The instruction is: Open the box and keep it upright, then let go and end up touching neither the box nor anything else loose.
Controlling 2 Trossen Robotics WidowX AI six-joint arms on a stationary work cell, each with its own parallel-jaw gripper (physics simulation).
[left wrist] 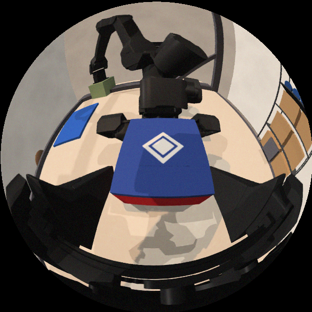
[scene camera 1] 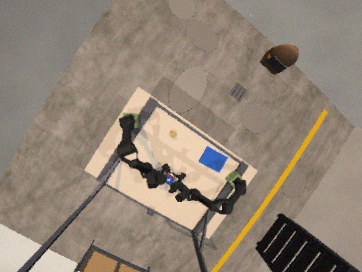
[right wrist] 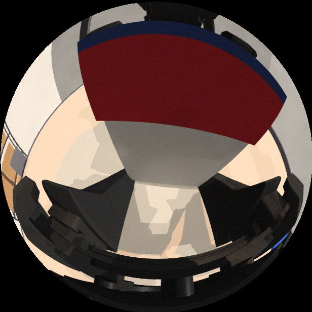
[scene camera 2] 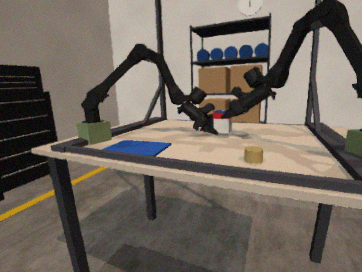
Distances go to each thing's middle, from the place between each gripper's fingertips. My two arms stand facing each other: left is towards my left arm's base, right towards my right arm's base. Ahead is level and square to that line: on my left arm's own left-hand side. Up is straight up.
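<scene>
Flat blue mat (left wrist: 73,128): my left gripper 70 mm above it, 290 mm short of it, 260 mm to the left of it.
Flat blue mat again: my right hand 290 mm short of it, 240 mm to the left of it.
</scene>
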